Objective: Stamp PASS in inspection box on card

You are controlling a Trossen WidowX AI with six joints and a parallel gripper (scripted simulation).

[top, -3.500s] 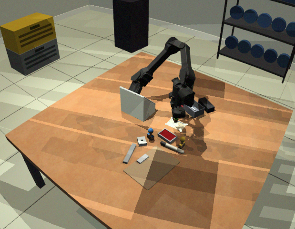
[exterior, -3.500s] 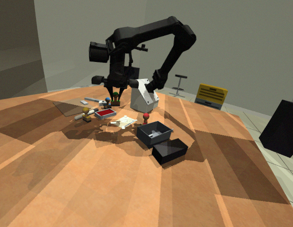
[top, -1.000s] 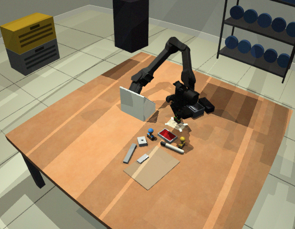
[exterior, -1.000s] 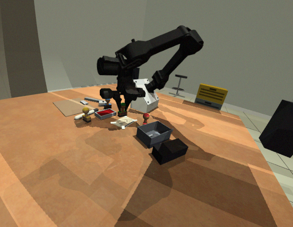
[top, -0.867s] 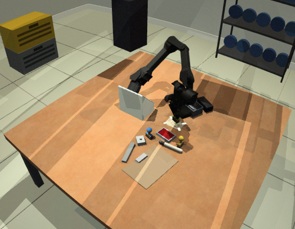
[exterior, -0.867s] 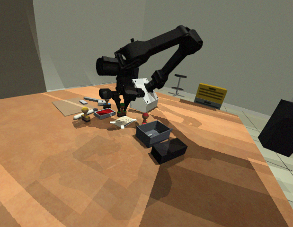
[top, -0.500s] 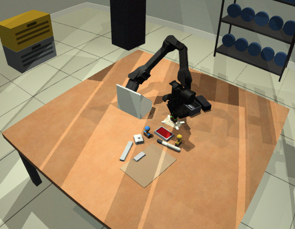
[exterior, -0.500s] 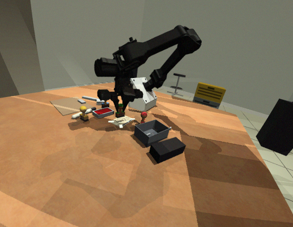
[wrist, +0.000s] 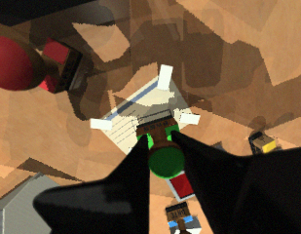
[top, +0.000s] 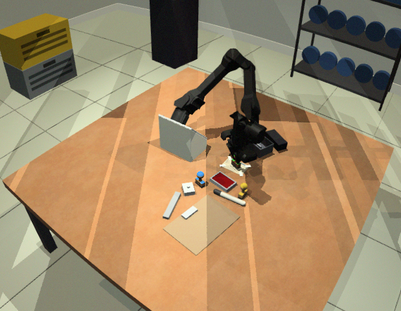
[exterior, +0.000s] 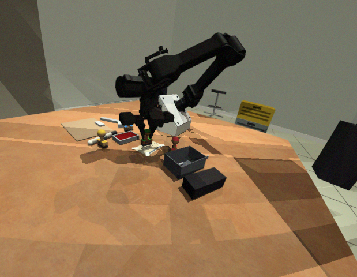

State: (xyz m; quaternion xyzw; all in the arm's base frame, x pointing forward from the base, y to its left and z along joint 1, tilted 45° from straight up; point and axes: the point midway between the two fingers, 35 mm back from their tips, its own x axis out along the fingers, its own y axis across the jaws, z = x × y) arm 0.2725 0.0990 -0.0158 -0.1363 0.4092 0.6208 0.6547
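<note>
Right now my gripper tip is 10 mm past the white card, 10 mm to the right of it and 40 mm above it. From my gripper tip the other things lie so: red-knobbed stamp: 50 mm behind, 100 mm to the left, 10 mm below; green-knobbed stamp: right at my gripper tip; red ink pad: 20 mm ahead, 110 mm to the right, 30 mm below.
</note>
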